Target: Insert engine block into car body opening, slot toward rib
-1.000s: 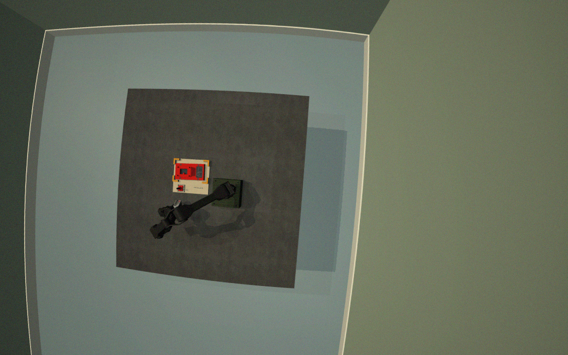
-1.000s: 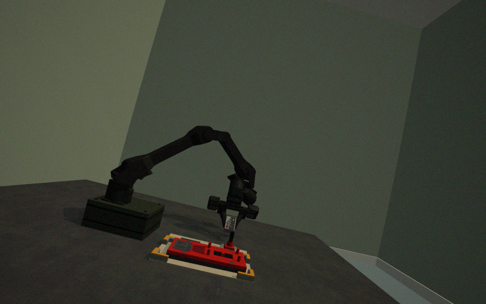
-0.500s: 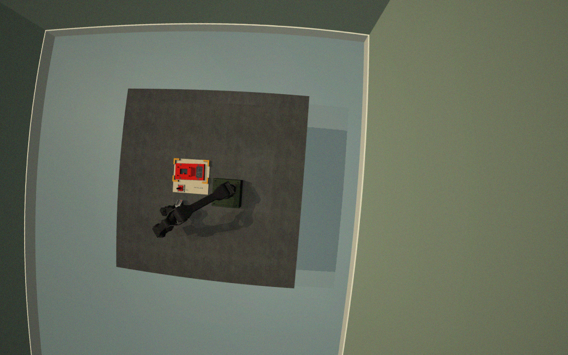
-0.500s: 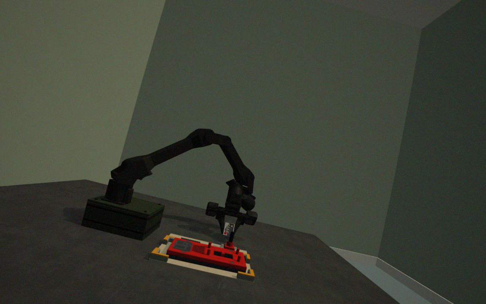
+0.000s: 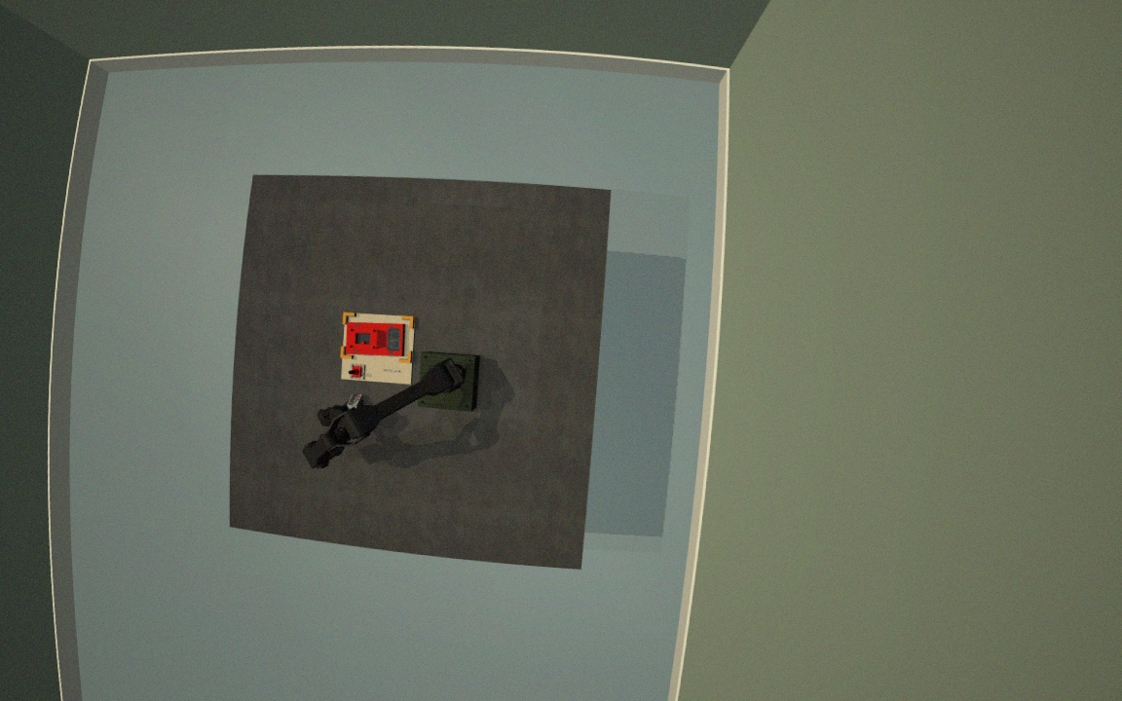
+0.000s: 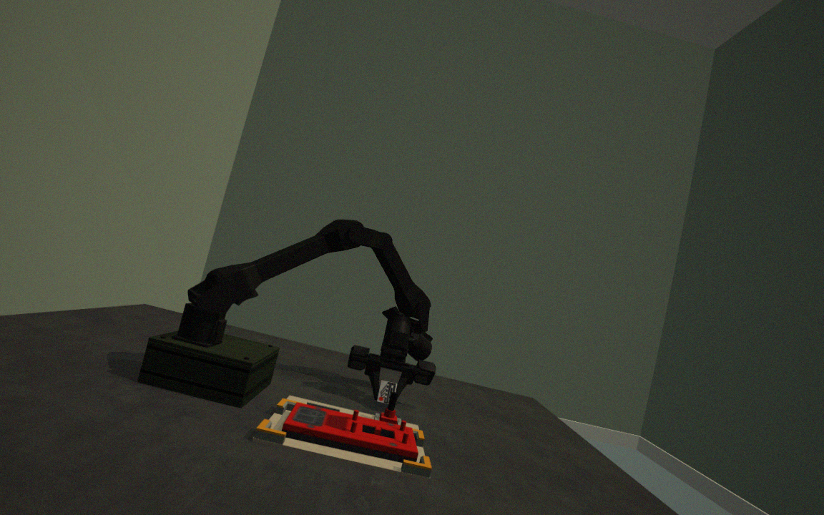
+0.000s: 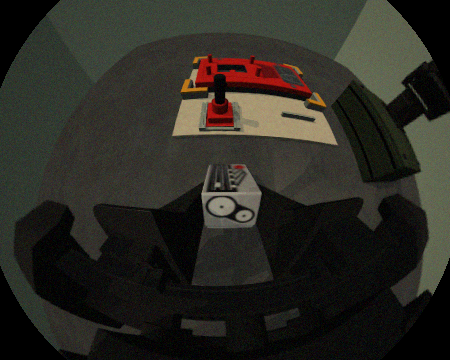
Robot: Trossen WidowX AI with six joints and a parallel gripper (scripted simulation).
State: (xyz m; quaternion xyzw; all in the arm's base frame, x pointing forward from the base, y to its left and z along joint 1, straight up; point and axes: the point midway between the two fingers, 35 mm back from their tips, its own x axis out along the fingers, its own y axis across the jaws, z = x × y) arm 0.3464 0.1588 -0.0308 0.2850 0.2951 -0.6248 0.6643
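Now: gripper tip 1 cm to the right of the grey engine block and 1 cm below it. Also, from my gripper tip: beige base plate 20 cm to the right, 4 cm behind, 1 cm below; black post 10 cm to the right, 2 cm above, 1 cm ahead.
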